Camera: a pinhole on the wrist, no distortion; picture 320 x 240 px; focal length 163.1 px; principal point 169.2 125.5 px. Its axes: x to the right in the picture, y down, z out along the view. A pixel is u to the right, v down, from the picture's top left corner.
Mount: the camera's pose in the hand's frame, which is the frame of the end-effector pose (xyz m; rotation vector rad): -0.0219 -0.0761 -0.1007 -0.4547 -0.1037 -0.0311
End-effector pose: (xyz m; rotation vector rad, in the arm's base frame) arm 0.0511 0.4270 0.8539 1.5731 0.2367 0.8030
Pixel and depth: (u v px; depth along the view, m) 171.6 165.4 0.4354
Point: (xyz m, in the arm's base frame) 0.0992 0.1663 1.0424
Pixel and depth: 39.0 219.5 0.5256
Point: -0.3062 -0.0803 1.0973
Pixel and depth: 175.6 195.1 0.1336
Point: 0.0184 0.4099 0.8762
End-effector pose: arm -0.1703 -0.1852 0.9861 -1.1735 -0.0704 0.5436
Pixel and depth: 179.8 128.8 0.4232
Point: -0.3337 0.0688 0.9999
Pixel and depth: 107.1 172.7 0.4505
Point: -0.5310 -0.0256 0.9143
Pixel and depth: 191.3 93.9 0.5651
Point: -0.3524 0.2266 1.1058
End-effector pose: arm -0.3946 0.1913 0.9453 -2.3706 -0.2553 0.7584
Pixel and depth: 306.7 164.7 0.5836
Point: -0.2920 0.3130 0.3026
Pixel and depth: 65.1 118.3 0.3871
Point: -0.7743 0.1353 0.8903
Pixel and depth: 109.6 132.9 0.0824
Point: -0.4242 0.1824 1.0153
